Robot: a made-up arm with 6 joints.
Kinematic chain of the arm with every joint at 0, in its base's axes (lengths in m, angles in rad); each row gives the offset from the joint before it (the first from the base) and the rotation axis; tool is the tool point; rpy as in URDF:
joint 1: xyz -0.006 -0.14 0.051 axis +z
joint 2: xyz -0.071 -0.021 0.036 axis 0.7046 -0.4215 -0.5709
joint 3: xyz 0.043 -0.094 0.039 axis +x
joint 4: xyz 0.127 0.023 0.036 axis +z
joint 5: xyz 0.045 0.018 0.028 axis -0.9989 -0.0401 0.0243
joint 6: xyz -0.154 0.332 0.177 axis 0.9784 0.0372 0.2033
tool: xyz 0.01 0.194 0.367 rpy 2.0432 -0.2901 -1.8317
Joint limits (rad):
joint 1: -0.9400..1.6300
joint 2: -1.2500..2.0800
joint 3: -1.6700..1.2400
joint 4: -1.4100..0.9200
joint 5: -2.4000..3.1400
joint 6: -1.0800..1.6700
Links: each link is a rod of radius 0.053 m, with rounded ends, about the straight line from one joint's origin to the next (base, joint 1, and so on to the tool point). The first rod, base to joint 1, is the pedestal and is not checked.
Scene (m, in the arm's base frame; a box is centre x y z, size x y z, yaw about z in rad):
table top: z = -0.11
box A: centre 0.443 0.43 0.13 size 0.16 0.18 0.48 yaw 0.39
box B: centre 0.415 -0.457 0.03 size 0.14 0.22 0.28 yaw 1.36
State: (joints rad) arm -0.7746 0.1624 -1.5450 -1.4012 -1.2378 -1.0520
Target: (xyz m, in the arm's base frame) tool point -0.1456 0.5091 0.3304
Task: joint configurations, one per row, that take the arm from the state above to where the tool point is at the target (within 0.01 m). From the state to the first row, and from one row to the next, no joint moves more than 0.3 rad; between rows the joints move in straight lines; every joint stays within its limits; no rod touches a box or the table.
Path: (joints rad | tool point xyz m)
1: -0.7933 0.4014 -1.5762 -1.4034 -1.2396 -0.9243 | 0.6263 0.1221 0.3370
2: -0.8121 0.6404 -1.6075 -1.4056 -1.2413 -0.7966 | 0.5914 0.0539 0.4444
3: -0.8308 0.8793 -1.6388 -1.4078 -1.2431 -0.6689 | 0.5340 -0.0104 0.5378
4: -0.8496 1.1183 -1.6700 -1.4100 -1.2448 -0.5411 | 0.4582 -0.0676 0.6147
5: -0.7036 0.8335 -1.5905 -1.3996 -1.3636 -0.5941 | 0.4343 0.1809 0.5276
6: -0.5577 0.5487 -1.5109 -1.3891 -1.4823 -0.6472 | 0.2987 0.3815 0.4409
7: -0.4117 0.2640 -1.4314 -1.3787 -1.6010 -0.7002 | 0.0888 0.4959 0.3713
8: -0.2658 -0.0208 -1.3518 -1.3682 -1.7198 -0.7532 | -0.1456 0.5091 0.3304

